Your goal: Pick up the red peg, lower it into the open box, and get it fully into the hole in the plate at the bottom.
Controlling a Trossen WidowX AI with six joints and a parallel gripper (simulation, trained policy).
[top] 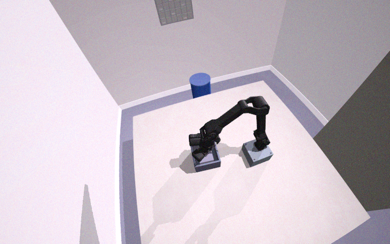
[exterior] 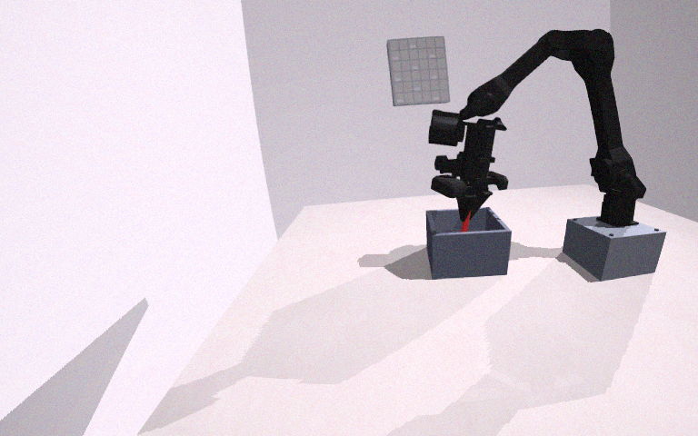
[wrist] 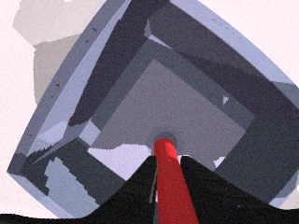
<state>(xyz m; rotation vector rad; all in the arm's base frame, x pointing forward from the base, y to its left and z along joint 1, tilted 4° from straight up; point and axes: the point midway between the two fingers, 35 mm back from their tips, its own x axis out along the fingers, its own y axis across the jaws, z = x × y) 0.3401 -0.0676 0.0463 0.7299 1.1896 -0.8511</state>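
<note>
Now: the red peg 1 cm above my gripper tip. The rest, counted from my gripper tip: grey box 7 cm below; pale plate 5 cm below.
</note>
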